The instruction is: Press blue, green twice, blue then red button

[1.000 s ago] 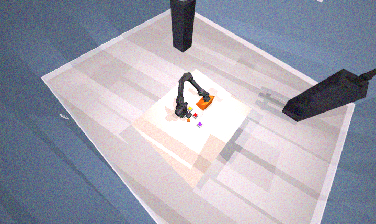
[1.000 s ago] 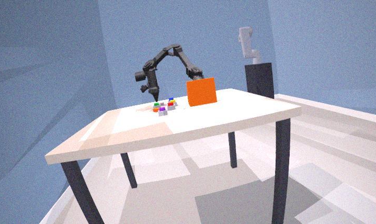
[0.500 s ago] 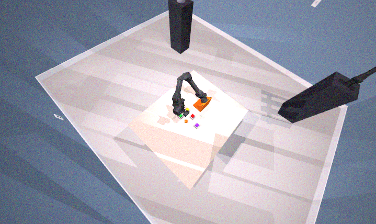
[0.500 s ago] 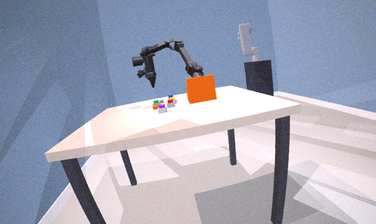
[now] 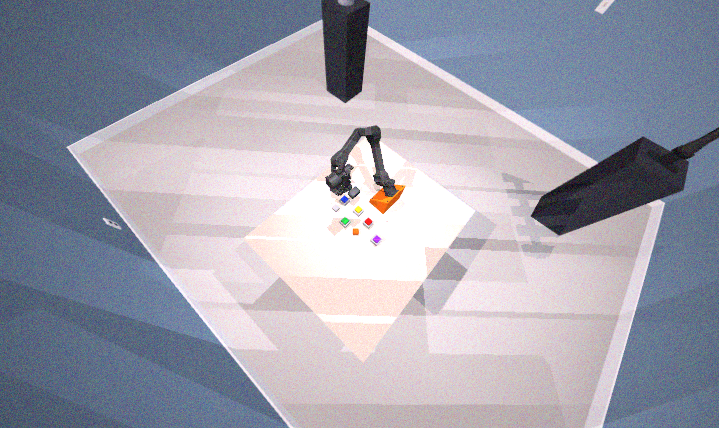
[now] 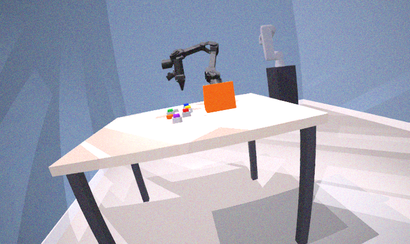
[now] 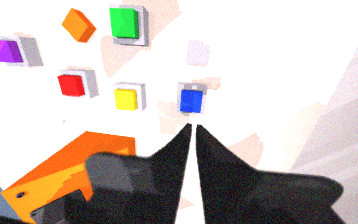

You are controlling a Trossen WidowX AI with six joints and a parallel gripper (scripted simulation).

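The blue button lies 10 mm behind my gripper tip and 100 mm below it. The rest, counted from my gripper tip: green button (100 mm ahead, 100 mm to the left, 100 mm below); small grey block (60 mm ahead, 120 mm below); yellow button (10 mm behind, 110 mm to the left, 100 mm below).
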